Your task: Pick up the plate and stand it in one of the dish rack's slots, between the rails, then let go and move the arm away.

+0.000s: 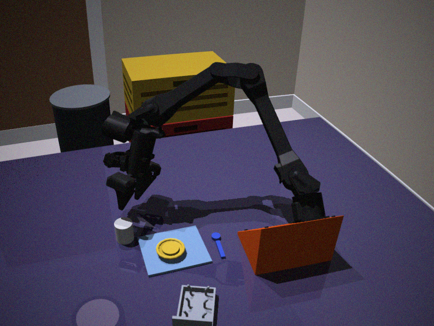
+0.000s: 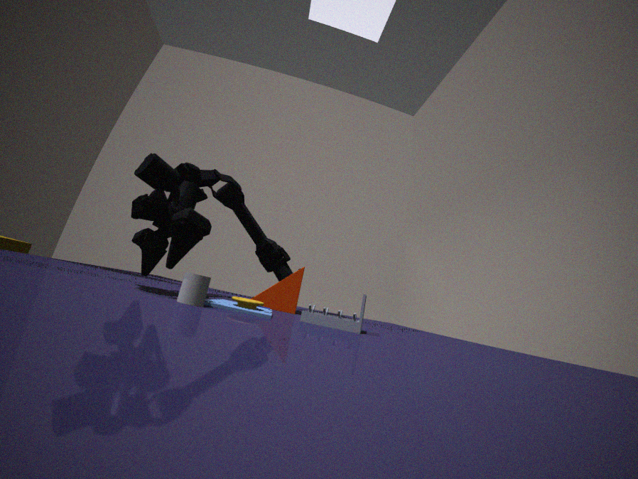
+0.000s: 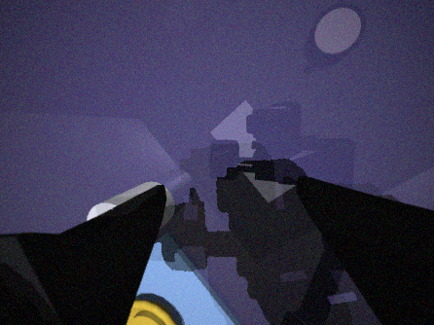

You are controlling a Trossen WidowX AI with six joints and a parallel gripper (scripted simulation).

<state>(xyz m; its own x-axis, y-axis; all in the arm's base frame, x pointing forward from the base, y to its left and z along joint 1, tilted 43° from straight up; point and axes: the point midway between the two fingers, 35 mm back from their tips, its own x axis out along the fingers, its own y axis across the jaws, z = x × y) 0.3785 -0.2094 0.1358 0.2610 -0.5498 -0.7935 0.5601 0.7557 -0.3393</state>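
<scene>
My gripper tip is now 2 cm short of the white cup, 9 cm to the right of it and 1 cm above it. From my gripper tip the other things lie so: grey dish rack: 9 cm behind, 36 cm to the left, 1 cm below; yellow plate: 8 cm behind, 17 cm to the left, 2 cm below; blue spoon: 20 cm behind, 16 cm to the left, 3 cm below.
</scene>
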